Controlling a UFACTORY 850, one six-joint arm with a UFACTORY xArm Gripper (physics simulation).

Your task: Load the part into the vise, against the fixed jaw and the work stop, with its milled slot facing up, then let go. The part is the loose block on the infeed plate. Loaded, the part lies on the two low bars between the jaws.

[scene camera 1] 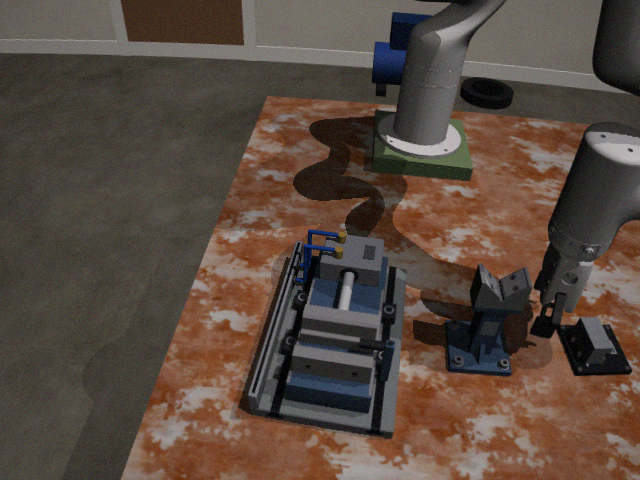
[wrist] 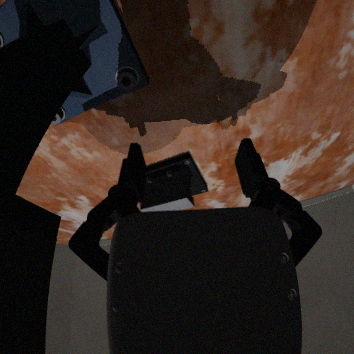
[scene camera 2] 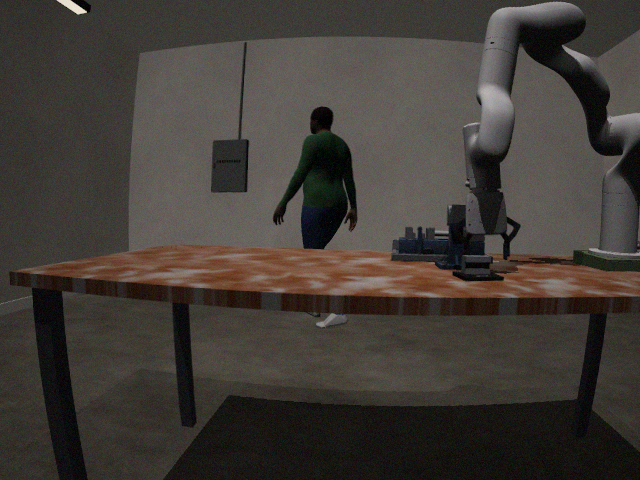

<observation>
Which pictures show my gripper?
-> Scene camera 1, the wrist view and scene camera 2: all of them.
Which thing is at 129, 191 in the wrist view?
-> My gripper.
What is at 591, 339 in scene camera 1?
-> A part.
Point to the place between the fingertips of my gripper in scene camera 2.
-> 487, 260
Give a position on a part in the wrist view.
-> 173, 192
</observation>
